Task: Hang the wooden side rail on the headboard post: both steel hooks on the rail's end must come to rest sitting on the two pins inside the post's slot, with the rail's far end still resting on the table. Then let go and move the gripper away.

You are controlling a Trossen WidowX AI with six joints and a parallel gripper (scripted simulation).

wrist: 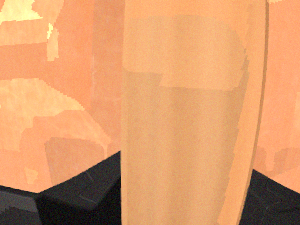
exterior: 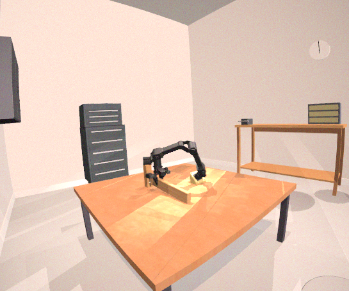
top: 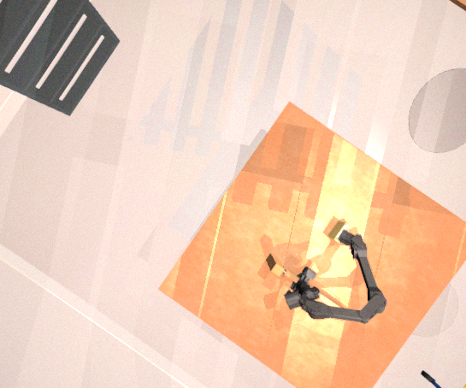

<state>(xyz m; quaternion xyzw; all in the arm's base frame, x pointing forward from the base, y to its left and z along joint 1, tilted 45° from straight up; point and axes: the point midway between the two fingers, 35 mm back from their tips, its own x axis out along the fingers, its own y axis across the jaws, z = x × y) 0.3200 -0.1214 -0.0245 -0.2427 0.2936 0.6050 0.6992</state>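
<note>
The wooden headboard post lies 15 cm to the right of my gripper tip, 4 cm above it and 2 cm behind it.
</note>
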